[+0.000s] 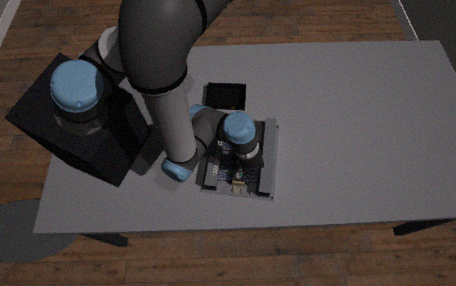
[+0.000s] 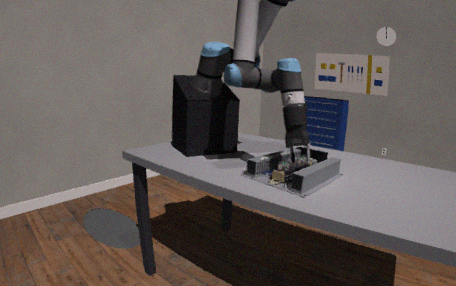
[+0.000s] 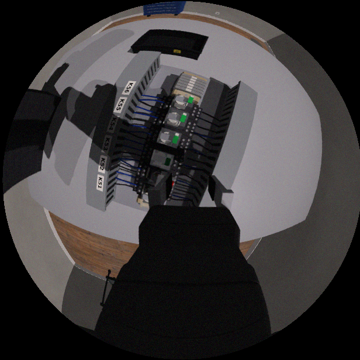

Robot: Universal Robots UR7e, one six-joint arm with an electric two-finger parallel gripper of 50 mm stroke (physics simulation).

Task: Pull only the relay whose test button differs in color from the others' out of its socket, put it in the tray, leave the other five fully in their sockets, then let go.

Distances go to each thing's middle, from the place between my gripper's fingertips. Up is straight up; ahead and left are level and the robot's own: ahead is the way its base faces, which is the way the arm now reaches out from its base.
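Grey board [image 1: 224,187]: 7 cm below my hand, 4 cm behind, 5 cm to the left.
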